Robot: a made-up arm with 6 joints. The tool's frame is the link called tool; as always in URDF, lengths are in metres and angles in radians. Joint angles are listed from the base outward.
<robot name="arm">
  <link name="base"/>
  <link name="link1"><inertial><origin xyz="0.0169 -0.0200 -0.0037"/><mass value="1.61"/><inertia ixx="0.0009" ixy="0" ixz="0" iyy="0.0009" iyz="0" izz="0.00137"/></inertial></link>
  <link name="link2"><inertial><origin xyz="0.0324 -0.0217 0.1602"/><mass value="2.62"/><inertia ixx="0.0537" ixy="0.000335" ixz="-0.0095" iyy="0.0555" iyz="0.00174" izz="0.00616"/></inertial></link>
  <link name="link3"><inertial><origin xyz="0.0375 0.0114 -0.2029"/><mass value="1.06"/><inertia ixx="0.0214" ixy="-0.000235" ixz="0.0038" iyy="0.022" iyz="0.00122" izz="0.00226"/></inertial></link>
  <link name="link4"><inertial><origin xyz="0.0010 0.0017 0.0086"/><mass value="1.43"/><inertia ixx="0.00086" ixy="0" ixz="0" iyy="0.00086" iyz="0" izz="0.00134"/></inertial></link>
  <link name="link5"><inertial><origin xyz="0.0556 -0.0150 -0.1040"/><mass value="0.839"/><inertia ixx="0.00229" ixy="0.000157" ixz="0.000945" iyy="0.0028" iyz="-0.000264" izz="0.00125"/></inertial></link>
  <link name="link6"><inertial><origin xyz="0.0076 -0.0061 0.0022"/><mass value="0.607"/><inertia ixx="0.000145" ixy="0" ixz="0" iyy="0.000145" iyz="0" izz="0.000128"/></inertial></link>
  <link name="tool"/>
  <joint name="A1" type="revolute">
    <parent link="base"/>
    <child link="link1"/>
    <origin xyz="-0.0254 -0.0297 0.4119" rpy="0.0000 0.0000 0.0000"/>
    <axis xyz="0 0 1"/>
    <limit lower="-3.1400" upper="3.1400"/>
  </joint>
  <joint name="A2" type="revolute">
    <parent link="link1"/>
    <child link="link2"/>
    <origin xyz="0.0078 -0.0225 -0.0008" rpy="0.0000 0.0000 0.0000"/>
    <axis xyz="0 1 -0.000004"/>
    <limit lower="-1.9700" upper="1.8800"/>
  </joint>
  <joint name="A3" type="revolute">
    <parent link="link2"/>
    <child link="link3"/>
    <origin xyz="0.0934 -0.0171 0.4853" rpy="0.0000 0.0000 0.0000"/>
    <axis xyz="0 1 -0.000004"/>
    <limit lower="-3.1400" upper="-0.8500"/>
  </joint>
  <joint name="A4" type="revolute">
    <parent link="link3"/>
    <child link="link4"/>
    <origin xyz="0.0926 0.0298 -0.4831" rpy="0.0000 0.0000 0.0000"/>
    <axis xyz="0 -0.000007 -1"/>
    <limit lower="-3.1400" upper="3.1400"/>
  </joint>
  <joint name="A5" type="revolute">
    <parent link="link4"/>
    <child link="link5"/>
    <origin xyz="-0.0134 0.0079 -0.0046" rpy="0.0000 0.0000 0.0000"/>
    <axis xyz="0 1 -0.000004"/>
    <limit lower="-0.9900" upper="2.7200"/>
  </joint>
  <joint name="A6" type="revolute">
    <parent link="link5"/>
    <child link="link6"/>
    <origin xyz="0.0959 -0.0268 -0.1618" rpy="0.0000 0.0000 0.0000"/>
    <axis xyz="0 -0.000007 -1"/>
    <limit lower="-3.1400" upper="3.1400"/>
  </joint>
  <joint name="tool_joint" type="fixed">
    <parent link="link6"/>
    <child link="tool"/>
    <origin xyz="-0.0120 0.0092 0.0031" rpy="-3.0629 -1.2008 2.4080"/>
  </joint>
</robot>
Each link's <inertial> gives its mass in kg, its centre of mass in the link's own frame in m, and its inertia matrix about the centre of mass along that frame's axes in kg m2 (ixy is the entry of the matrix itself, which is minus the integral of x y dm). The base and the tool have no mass. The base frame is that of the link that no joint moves.
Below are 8 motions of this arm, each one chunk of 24 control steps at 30 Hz.
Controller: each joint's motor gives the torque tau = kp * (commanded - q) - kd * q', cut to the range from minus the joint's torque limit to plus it. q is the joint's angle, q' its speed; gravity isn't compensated. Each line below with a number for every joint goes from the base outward.
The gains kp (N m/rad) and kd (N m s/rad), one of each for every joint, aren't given. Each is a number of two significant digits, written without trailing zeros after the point. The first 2 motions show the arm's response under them.
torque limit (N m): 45 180 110 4.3 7 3.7
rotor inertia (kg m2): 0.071 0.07 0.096 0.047 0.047 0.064
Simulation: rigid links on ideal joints. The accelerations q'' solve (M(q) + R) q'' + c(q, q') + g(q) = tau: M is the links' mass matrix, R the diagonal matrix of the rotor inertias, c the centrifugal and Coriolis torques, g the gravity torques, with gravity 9.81 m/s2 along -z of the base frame. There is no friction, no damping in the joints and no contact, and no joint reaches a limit. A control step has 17 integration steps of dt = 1/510 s. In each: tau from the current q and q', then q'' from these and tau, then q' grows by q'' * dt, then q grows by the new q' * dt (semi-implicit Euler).
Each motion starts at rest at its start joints. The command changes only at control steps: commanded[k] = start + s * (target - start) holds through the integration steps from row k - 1 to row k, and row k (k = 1, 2, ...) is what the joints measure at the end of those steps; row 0 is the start. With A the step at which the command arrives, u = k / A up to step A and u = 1 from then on. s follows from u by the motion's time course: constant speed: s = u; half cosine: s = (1 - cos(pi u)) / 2; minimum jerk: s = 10 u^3 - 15 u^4 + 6 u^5; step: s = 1 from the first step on.
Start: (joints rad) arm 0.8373 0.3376 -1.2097 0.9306 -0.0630 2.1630
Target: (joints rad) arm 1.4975 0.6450 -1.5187 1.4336 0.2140 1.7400
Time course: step
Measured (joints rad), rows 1 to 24:
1: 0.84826 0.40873 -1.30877 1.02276 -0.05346 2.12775
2: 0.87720 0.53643 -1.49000 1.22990 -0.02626 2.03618
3: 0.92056 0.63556 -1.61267 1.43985 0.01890 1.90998
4: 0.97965 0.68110 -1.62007 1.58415 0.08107 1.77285
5: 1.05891 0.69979 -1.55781 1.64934 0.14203 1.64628
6: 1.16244 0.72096 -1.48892 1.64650 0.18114 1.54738
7: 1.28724 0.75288 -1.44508 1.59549 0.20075 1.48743
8: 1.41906 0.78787 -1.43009 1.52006 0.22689 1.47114
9: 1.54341 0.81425 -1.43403 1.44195 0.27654 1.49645
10: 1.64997 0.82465 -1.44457 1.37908 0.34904 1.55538
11: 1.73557 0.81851 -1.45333 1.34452 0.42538 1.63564
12: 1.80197 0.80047 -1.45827 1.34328 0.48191 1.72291
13: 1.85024 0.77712 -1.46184 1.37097 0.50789 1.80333
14: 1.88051 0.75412 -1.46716 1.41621 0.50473 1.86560
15: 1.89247 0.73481 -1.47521 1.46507 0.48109 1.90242
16: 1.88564 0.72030 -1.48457 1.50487 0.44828 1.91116
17: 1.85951 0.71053 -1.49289 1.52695 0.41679 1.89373
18: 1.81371 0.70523 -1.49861 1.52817 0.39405 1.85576
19: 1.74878 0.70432 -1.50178 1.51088 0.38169 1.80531
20: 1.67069 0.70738 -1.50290 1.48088 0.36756 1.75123
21: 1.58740 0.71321 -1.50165 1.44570 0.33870 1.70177
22: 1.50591 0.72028 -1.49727 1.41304 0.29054 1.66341
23: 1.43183 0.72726 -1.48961 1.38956 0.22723 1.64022
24: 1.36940 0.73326 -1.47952 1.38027 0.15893 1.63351
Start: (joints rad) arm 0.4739 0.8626 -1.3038 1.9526 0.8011 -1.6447
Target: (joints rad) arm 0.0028 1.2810 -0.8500 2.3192 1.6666 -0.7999
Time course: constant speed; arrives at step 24
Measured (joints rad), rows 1 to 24:
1: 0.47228 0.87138 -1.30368 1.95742 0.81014 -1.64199
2: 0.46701 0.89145 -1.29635 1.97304 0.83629 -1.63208
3: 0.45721 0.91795 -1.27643 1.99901 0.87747 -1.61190
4: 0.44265 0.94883 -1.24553 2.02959 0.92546 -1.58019
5: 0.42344 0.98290 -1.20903 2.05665 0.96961 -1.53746
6: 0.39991 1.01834 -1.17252 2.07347 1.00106 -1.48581
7: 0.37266 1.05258 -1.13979 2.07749 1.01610 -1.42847
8: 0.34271 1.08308 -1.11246 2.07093 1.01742 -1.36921
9: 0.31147 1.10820 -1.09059 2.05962 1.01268 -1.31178
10: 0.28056 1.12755 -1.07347 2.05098 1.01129 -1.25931
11: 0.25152 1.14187 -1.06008 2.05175 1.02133 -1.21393
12: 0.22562 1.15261 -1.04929 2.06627 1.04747 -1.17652
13: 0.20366 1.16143 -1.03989 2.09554 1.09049 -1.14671
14: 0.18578 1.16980 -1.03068 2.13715 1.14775 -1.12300
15: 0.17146 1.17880 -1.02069 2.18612 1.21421 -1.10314
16: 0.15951 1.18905 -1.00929 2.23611 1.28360 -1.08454
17: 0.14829 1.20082 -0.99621 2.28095 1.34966 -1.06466
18: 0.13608 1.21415 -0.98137 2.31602 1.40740 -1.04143
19: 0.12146 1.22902 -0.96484 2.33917 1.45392 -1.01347
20: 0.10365 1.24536 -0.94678 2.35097 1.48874 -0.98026
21: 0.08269 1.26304 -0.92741 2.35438 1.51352 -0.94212
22: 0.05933 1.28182 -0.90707 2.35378 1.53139 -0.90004
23: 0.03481 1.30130 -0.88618 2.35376 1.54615 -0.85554
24: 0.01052 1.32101 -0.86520 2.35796 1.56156 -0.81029
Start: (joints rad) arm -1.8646 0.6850 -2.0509 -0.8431 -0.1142 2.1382
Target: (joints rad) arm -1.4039 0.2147 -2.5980 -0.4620 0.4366 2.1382
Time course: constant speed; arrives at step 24
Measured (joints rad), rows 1 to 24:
1: -1.86374 0.68966 -2.05174 -0.84226 -0.10967 2.13829
2: -1.86044 0.69934 -2.05191 -0.83959 -0.09005 2.13864
3: -1.85361 0.71026 -2.05214 -0.83482 -0.04854 2.13942
4: -1.84278 0.71993 -2.05414 -0.82737 0.01357 2.14069
5: -1.82805 0.72654 -2.05932 -0.81587 0.08877 2.14244
6: -1.80988 0.72874 -2.06847 -0.79843 0.16641 2.14453
7: -1.78892 0.72564 -2.08199 -0.77360 0.23613 2.14672
8: -1.76581 0.71682 -2.10012 -0.74159 0.29059 2.14872
9: -1.74097 0.70229 -2.12291 -0.70481 0.32664 2.15025
10: -1.71467 0.68238 -2.15005 -0.66749 0.34505 2.15108
11: -1.68704 0.65761 -2.18081 -0.63447 0.34924 2.15106
12: -1.65825 0.62868 -2.21419 -0.60963 0.34386 2.15019
13: -1.62851 0.59647 -2.24909 -0.59481 0.33350 2.14858
14: -1.59821 0.56195 -2.28449 -0.58930 0.32199 2.14646
15: -1.56786 0.52623 -2.31956 -0.59027 0.31201 2.14412
16: -1.53814 0.49037 -2.35367 -0.59359 0.30522 2.14187
17: -1.50988 0.45535 -2.38635 -0.59495 0.30251 2.14001
18: -1.48397 0.42196 -2.41733 -0.59091 0.30442 2.13872
19: -1.46130 0.39075 -2.44649 -0.57952 0.31145 2.13813
20: -1.44255 0.36202 -2.47382 -0.56055 0.32420 2.13821
21: -1.42797 0.33585 -2.49942 -0.53530 0.34328 2.13884
22: -1.41725 0.31212 -2.52342 -0.50616 0.36912 2.13983
23: -1.40941 0.29061 -2.54603 -0.47596 0.40157 2.14093
24: -1.40287 0.27099 -2.56746 -0.44748 0.43976 2.14191

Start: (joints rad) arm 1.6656 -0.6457 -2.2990 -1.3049 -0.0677 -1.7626
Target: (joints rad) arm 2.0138 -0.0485 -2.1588 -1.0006 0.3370 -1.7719
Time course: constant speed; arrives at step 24
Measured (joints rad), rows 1 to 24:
1: 1.67050 -0.64720 -2.29552 -1.30528 -0.07439 -1.76268
2: 1.68168 -0.64539 -2.29563 -1.30437 -0.08947 -1.76289
3: 1.69659 -0.63813 -2.30047 -1.29715 -0.10589 -1.76309
4: 1.71288 -0.62687 -2.30469 -1.27983 -0.11722 -1.76316
5: 1.72911 -0.61213 -2.30542 -1.25219 -0.11939 -1.76303
6: 1.74487 -0.59357 -2.30242 -1.21754 -0.11075 -1.76273
7: 1.76026 -0.57089 -2.29626 -1.18126 -0.09142 -1.76237
8: 1.77538 -0.54416 -2.28741 -1.14913 -0.06268 -1.76210
9: 1.79007 -0.51376 -2.27612 -1.12590 -0.02664 -1.76208
10: 1.80409 -0.48019 -2.26265 -1.11432 0.01406 -1.76246
11: 1.81753 -0.44400 -2.24731 -1.11457 0.05659 -1.76335
12: 1.83065 -0.40577 -2.23056 -1.12418 0.09846 -1.76479
13: 1.84369 -0.36614 -2.21297 -1.13860 0.13781 -1.76673
14: 1.85678 -0.32583 -2.19519 -1.15235 0.17352 -1.76904
15: 1.87002 -0.28558 -2.17783 -1.16040 0.20514 -1.77155
16: 1.88347 -0.24615 -2.16149 -1.15926 0.23286 -1.77404
17: 1.89721 -0.20822 -2.14666 -1.14776 0.25738 -1.77628
18: 1.91127 -0.17233 -2.13370 -1.12699 0.27969 -1.77810
19: 1.92562 -0.13886 -2.12283 -1.09986 0.30077 -1.77938
20: 1.94021 -0.10797 -2.11407 -1.07016 0.32139 -1.78006
21: 1.95494 -0.07965 -2.10729 -1.04165 0.34183 -1.78020
22: 1.96971 -0.05366 -2.10220 -1.01718 0.36192 -1.77989
23: 1.98445 -0.02963 -2.09841 -0.99824 0.38116 -1.77927
24: 1.99910 -0.00705 -2.09549 -0.98482 0.39900 -1.77852

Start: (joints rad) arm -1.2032 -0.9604 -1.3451 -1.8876 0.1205 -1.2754
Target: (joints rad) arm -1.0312 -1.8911 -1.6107 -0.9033 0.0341 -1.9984
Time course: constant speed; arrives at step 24
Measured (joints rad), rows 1 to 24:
1: -1.20026 -0.97037 -1.33144 -1.88478 0.12004 -1.27797
2: -1.19476 -0.99223 -1.30625 -1.87789 0.11249 -1.28737
3: -1.18844 -1.01949 -1.28613 -1.86747 0.09375 -1.30629
4: -1.18178 -1.04938 -1.28018 -1.85292 0.06624 -1.33551
5: -1.17493 -1.08222 -1.29004 -1.83168 0.03695 -1.37398
6: -1.16816 -1.11948 -1.31260 -1.79970 0.01399 -1.41920
7: -1.16168 -1.16231 -1.34293 -1.75299 0.00313 -1.46794
8: -1.15548 -1.21079 -1.37642 -1.68952 0.00588 -1.51677
9: -1.14933 -1.26392 -1.40994 -1.61065 0.01921 -1.56270
10: -1.14286 -1.32006 -1.44174 -1.52143 0.03714 -1.60352
11: -1.13578 -1.37744 -1.47097 -1.42968 0.05292 -1.63808
12: -1.12795 -1.43448 -1.49709 -1.34407 0.06102 -1.66631
13: -1.11947 -1.48989 -1.51984 -1.27187 0.05848 -1.68912
14: -1.11062 -1.54272 -1.53922 -1.21703 0.04531 -1.70814
15: -1.10178 -1.59242 -1.55554 -1.17941 0.02416 -1.72540
16: -1.09333 -1.63880 -1.56925 -1.15522 -0.00075 -1.74297
17: -1.08557 -1.68200 -1.58082 -1.13843 -0.02489 -1.76267
18: -1.07864 -1.72242 -1.59073 -1.12261 -0.04452 -1.78583
19: -1.07254 -1.76054 -1.59951 -1.10236 -0.05735 -1.81312
20: -1.06708 -1.79693 -1.60777 -1.07434 -0.06278 -1.84453
21: -1.06199 -1.83217 -1.61612 -1.03747 -0.06173 -1.87943
22: -1.05691 -1.86689 -1.62507 -0.99273 -0.05614 -1.91675
23: -1.05151 -1.90171 -1.63496 -0.94256 -0.04847 -1.95514
24: -1.04551 -1.93716 -1.64596 -0.89008 -0.04118 -1.99326

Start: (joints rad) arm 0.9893 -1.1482 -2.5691 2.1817 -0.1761 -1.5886
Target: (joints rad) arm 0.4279 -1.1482 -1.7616 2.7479 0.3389 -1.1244
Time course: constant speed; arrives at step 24
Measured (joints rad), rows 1 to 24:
1: 0.98814 -1.16016 -2.55192 2.18220 -0.17855 -1.58707
2: 0.98383 -1.18038 -2.52786 2.18565 -0.18679 -1.58149
3: 0.97519 -1.20154 -2.50660 2.19180 -0.19514 -1.57029
4: 0.96165 -1.22198 -2.48678 2.19924 -0.19646 -1.55299
5: 0.94307 -1.24095 -2.46579 2.20721 -0.18583 -1.53014
6: 0.91960 -1.25747 -2.44237 2.21640 -0.16166 -1.50306
7: 0.89166 -1.27061 -2.41614 2.22893 -0.12517 -1.47359
8: 0.85983 -1.27982 -2.38699 2.24772 -0.07933 -1.44369
9: 0.82480 -1.28493 -2.35490 2.27562 -0.02792 -1.41514
10: 0.78740 -1.28606 -2.31992 2.31437 0.02524 -1.38925
11: 0.74854 -1.28356 -2.28225 2.36371 0.07671 -1.36669
12: 0.70929 -1.27788 -2.24222 2.42098 0.12364 -1.34749
13: 0.67085 -1.26962 -2.20034 2.48139 0.16374 -1.33110
14: 0.63458 -1.25946 -2.15716 2.53901 0.19534 -1.31657
15: 0.60189 -1.24813 -2.11325 2.58817 0.21744 -1.30275
16: 0.57407 -1.23633 -2.06910 2.62499 0.22995 -1.28853
17: 0.55195 -1.22468 -2.02513 2.64824 0.23377 -1.27303
18: 0.53562 -1.21373 -1.98171 2.65954 0.23073 -1.25568
19: 0.52415 -1.20390 -1.93917 2.66274 0.22331 -1.23633
20: 0.51555 -1.19551 -1.89776 2.66284 0.21433 -1.21517
21: 0.50707 -1.18877 -1.85769 2.66482 0.20666 -1.19266
22: 0.49585 -1.18381 -1.81907 2.67272 0.20305 -1.16943
23: 0.47970 -1.18064 -1.78192 2.68901 0.20587 -1.14613
24: 0.45783 -1.17917 -1.74624 2.71431 0.21679 -1.12336

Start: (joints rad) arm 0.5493 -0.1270 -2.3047 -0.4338 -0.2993 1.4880
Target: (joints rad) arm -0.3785 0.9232 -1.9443 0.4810 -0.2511 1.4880
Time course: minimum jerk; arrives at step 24
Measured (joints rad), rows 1 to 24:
1: 0.54887 -0.12793 -2.29849 -0.43425 -0.30658 1.48805
2: 0.54697 -0.12595 -2.29063 -0.43631 -0.32263 1.48823
3: 0.54222 -0.11905 -2.28593 -0.43966 -0.34143 1.48852
4: 0.53261 -0.10761 -2.28322 -0.44220 -0.35970 1.48880
5: 0.51615 -0.09148 -2.28073 -0.44044 -0.37660 1.48893
6: 0.49166 -0.06959 -2.27720 -0.43019 -0.39260 1.48879
7: 0.45905 -0.04035 -2.27157 -0.40765 -0.40824 1.48829
8: 0.41918 -0.00216 -2.26267 -0.37054 -0.42316 1.48739
9: 0.37346 0.04644 -2.24941 -0.31893 -0.43550 1.48615
10: 0.32342 0.10650 -2.23091 -0.25526 -0.44182 1.48473
11: 0.27043 0.17854 -2.20666 -0.18362 -0.43762 1.48337
12: 0.21553 0.26245 -2.17659 -0.10851 -0.41836 1.48233
13: 0.15932 0.35737 -2.14109 -0.03357 -0.38078 1.48190
14: 0.10196 0.46163 -2.10086 0.03938 -0.32422 1.48226
15: 0.04321 0.57271 -2.05678 0.11082 -0.25140 1.48350
16: -0.01758 0.68727 -2.00979 0.18331 -0.16833 1.48551
17: -0.08134 0.80119 -1.96081 0.26039 -0.08327 1.48806
18: -0.14904 0.90975 -1.91107 0.34461 -0.00488 1.49076
19: -0.22127 1.00792 -1.86238 0.43548 0.05948 1.49317
20: -0.29750 1.09084 -1.81738 0.52833 0.10452 1.49487
21: -0.37528 1.15453 -1.77944 0.61494 0.12697 1.49549
22: -0.44992 1.19667 -1.75229 0.68614 0.12555 1.49485
23: -0.51531 1.21715 -1.73926 0.73487 0.10138 1.49292
24: -0.56585 1.21807 -1.74235 0.75840 0.05835 1.48993

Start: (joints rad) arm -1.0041 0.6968 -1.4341 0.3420 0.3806 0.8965
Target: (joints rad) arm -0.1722 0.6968 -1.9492 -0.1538 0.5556 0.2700
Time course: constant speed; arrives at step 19
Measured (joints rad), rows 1 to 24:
1: -1.00240 0.70591 -1.43989 0.33908 0.38363 0.89389
2: -0.99597 0.72649 -1.45216 0.32879 0.39376 0.88437
3: -0.98232 0.75150 -1.46683 0.30888 0.41288 0.86517
4: -0.95977 0.77569 -1.48147 0.27938 0.44059 0.83532
5: -0.92746 0.79626 -1.49638 0.24232 0.47520 0.79566
6: -0.88545 0.81226 -1.51354 0.20106 0.51361 0.74844
7: -0.83465 0.82359 -1.53485 0.15949 0.55125 0.69676
8: -0.77675 0.83041 -1.56105 0.12125 0.58268 0.64399
9: -0.71395 0.83299 -1.59162 0.08893 0.60319 0.59320
10: -0.64850 0.83173 -1.62522 0.06355 0.61035 0.54676
11: -0.58246 0.82723 -1.66031 0.04437 0.60499 0.50605
12: -0.51750 0.82031 -1.69555 0.02916 0.59086 0.47147
13: -0.45481 0.81189 -1.72996 0.01486 0.57339 0.44244
14: -0.39523 0.80290 -1.76290 -0.00157 0.55803 0.41765
15: -0.33928 0.79425 -1.79403 -0.02229 0.54889 0.39535
16: -0.28720 0.78673 -1.82326 -0.04803 0.54801 0.37363
17: -0.23901 0.78100 -1.85063 -0.07800 0.55540 0.35076
18: -0.19453 0.77747 -1.87628 -0.11032 0.56963 0.32538
19: -0.15343 0.77632 -1.90046 -0.14263 0.58856 0.29668
20: -0.11675 0.77392 -1.91463 -0.16935 0.60219 0.26692
21: -0.08645 0.76963 -1.91569 -0.18364 0.60500 0.24055
22: -0.06392 0.76672 -1.91009 -0.18257 0.60131 0.22110
23: -0.04998 0.76733 -1.90345 -0.16772 0.59738 0.21071
24: -0.04481 0.77142 -1.89770 -0.14428 0.59758 0.20994

